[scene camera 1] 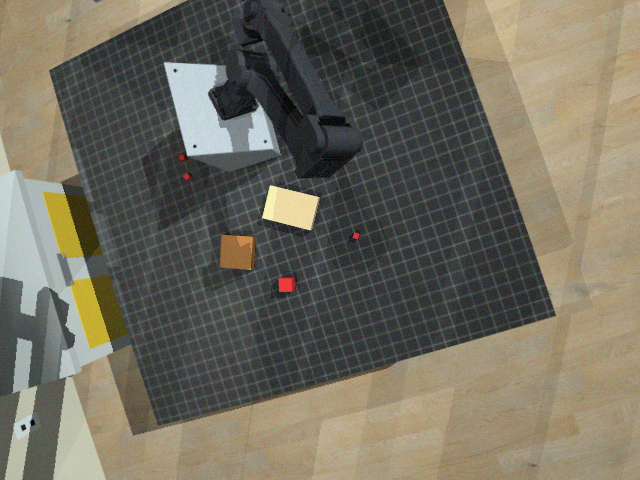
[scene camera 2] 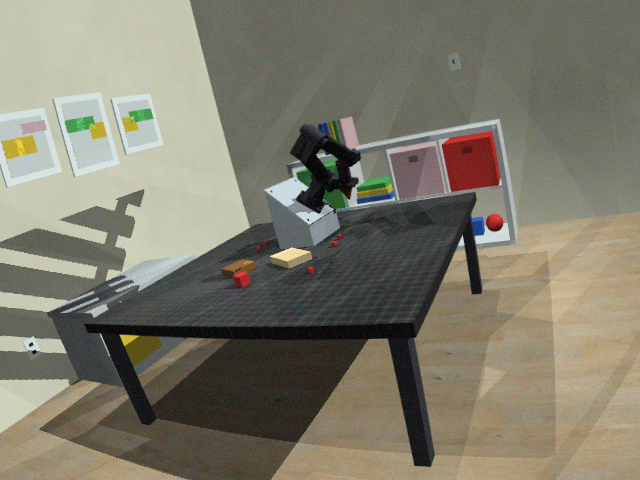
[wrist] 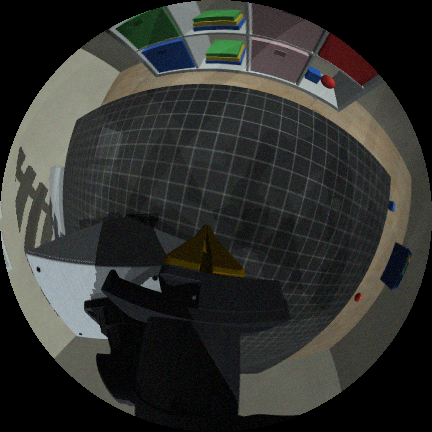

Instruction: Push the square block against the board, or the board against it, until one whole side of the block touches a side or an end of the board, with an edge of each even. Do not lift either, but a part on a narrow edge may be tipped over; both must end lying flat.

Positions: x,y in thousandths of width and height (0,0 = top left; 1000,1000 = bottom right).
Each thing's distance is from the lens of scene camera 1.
pale tan board (scene camera 1: 452,432): 117 cm
brown square block (scene camera 1: 373,526): 122 cm
